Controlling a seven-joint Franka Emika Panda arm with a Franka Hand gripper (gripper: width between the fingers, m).
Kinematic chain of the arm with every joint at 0, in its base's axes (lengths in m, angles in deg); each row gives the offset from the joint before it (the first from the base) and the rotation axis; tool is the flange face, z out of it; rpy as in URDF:
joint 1: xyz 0 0 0.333 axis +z
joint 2: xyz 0 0 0 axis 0.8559 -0.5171 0
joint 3: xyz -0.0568 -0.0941 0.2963 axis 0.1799 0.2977 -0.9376
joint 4: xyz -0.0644 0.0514 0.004 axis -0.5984 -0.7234 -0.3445
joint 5: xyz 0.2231 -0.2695 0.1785 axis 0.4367 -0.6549 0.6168
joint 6: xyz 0 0 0 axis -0.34 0.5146 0.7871
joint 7: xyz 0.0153 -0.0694 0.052 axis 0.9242 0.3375 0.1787
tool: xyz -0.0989 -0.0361 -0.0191 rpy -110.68 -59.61 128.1
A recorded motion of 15 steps. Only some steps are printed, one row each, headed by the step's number.
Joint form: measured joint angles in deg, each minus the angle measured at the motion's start. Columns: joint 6, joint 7, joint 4, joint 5, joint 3, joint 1, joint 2.
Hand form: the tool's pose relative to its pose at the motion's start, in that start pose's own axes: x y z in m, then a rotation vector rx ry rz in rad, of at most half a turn. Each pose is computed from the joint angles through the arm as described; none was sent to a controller.
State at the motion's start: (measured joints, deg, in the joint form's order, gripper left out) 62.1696 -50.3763 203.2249 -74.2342 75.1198 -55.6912 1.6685
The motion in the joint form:
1: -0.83 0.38 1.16 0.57 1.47 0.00 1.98
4: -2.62 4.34 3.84 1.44 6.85 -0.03 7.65
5: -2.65 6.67 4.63 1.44 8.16 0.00 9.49
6: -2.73 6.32 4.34 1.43 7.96 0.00 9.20
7: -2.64 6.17 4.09 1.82 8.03 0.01 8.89
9: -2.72 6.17 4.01 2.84 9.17 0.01 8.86
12: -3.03 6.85 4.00 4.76 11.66 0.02 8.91
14: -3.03 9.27 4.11 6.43 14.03 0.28 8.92
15: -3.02 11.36 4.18 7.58 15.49 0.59 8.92
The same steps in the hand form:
1: 0.0128 0.0012 -0.0018 -0.0102 -0.0070 0.0270
4: 0.0511 0.0003 -0.0097 -0.0264 -0.0490 0.0610
5: 0.0600 0.0009 -0.0136 -0.0178 -0.0665 0.0422
6: 0.0585 0.0000 -0.0141 -0.0178 -0.0642 0.0451
7: 0.0579 -0.0014 -0.0142 -0.0209 -0.0691 0.0531
9: 0.0630 -0.0042 -0.0133 -0.0359 -0.0866 0.0823
12: 0.0746 -0.0089 -0.0106 -0.0683 -0.1208 0.1301
14: 0.0842 -0.0123 -0.0074 -0.0925 -0.1554 0.1384
15: 0.0892 -0.0139 -0.0054 -0.1064 -0.1792 0.1320

